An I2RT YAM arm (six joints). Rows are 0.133 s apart.
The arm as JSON. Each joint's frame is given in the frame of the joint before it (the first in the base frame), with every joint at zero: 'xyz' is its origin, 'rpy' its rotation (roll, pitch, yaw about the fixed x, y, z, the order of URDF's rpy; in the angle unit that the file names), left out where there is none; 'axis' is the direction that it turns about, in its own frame. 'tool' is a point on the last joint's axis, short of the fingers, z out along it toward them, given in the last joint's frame.
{
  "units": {
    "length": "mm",
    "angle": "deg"
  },
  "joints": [
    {
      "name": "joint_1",
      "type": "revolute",
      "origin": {
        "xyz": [
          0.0,
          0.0,
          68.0
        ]
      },
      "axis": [
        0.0,
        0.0,
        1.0
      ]
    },
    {
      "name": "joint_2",
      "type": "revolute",
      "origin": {
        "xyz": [
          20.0,
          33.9,
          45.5
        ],
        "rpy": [
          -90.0,
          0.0,
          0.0
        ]
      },
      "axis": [
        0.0,
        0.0,
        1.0
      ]
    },
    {
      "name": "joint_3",
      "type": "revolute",
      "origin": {
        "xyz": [
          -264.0,
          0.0,
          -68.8
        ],
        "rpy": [
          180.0,
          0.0,
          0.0
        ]
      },
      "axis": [
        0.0,
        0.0,
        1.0
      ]
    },
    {
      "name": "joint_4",
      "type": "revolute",
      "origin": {
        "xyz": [
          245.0,
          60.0,
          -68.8
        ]
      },
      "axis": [
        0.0,
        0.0,
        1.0
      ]
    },
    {
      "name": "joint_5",
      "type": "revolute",
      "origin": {
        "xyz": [
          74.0,
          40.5,
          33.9
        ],
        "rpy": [
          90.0,
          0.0,
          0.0
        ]
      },
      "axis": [
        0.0,
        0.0,
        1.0
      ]
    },
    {
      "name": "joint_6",
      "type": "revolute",
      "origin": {
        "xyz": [
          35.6,
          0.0,
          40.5
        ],
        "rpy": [
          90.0,
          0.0,
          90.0
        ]
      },
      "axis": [
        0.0,
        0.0,
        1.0
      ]
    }
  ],
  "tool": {
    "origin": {
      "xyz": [
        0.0,
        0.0,
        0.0
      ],
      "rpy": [
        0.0,
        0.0,
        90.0
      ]
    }
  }
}
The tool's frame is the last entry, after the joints.
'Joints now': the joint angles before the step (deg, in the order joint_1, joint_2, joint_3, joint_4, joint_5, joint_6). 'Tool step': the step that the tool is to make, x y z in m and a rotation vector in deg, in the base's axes. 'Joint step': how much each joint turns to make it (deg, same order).
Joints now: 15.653, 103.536, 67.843, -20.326, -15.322, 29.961
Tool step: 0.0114, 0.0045, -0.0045, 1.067, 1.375, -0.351
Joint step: 0.105, 3.037, 2.975, -0.647, -0.913, 1.200
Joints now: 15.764, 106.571, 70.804, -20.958, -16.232, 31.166
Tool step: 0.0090, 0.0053, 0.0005, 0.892, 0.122, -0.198
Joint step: 0.344, 1.935, 2.595, -0.253, -0.445, 0.984
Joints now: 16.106, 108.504, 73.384, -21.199, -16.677, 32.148
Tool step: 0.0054, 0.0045, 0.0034, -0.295, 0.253, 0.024
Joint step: 0.434, 1.114, 2.426, -1.572, 0.403, 0.234
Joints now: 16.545, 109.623, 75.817, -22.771, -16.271, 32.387
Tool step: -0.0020, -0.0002, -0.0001, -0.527, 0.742, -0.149
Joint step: 0.085, -0.193, -0.065, -0.979, 0.374, 0.038
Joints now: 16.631, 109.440, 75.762, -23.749, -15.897, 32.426
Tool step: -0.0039, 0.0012, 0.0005, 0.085, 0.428, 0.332
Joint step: 0.309, -0.622, -0.647, -0.335, -0.186, 0.094
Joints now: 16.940, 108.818, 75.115, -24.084, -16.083, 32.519
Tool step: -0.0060, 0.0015, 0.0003, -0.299, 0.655, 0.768
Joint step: 0.455, -0.879, -0.924, -0.760, -0.087, -0.328
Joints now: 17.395, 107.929, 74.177, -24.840, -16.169, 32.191
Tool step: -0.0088, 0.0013, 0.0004, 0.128, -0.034, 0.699
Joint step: 0.559, -1.648, -2.111, 0.516, -0.168, -0.064
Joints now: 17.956, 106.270, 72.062, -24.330, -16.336, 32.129
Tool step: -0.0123, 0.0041, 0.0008, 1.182, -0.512, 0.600
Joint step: 1.122, -2.402, -3.204, 1.947, -0.535, 0.992
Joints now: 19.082, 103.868, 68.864, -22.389, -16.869, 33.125
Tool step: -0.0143, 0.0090, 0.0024, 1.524, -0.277, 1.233
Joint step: 1.996, -2.498, -2.857, 1.567, -0.700, 1.435
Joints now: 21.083, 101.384, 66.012, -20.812, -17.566, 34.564
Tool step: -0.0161, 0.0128, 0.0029, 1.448, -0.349, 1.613
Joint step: 2.818, -2.499, -2.666, 1.578, -0.309, 1.759
